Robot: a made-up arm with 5 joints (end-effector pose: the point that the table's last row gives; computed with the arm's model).
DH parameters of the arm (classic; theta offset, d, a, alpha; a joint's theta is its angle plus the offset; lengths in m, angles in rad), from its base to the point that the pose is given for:
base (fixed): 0 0.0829 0 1.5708
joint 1: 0 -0.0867 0.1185 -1.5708
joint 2: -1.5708 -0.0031 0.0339 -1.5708
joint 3: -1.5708 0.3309 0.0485 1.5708
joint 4: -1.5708 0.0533 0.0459 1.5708
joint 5: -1.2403 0 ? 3.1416
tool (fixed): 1.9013 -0.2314 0 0
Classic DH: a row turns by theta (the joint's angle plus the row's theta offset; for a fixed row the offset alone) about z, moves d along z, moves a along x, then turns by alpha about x.
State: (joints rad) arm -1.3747 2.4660 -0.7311 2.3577 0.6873
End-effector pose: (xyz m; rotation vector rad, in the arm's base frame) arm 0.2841 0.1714 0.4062 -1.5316 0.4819 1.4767
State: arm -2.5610 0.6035 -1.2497 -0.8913 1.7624
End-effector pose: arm -0.6083 0.0672 0.0018 -0.3127 1.1570 -0.3700
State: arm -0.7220 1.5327 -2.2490 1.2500 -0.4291
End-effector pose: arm 0.1279 0.1944 0.1706 -1.6063 0.1501 0.5999
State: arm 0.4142 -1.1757 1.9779 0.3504 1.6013
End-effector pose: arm 0.0236 0.0872 0.2630 2.3226 0.5653 -0.8900
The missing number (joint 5, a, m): 0.2483
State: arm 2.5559 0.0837 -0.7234 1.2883 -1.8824
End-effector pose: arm -0.1387 -0.0357 0.4064 -0.9004 -0.8884 0.8809
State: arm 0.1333 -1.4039 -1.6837 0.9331 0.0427
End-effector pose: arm 0.1114 0.0249 0.2708 -0.7706 1.7159 -1.7970
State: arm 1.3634 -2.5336 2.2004 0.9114 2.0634
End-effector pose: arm -0.1450 0.2696 0.0840 3.0874 -0.0248 0.2511
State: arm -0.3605 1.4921 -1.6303 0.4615 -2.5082
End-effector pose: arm 0.3289 0.4334 -0.2378 1.1470 -1.2540 -2.1195
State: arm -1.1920 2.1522 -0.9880 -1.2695 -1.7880
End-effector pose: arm -0.0532 0.5300 0.4065 -0.2133 2.2919 -1.7807
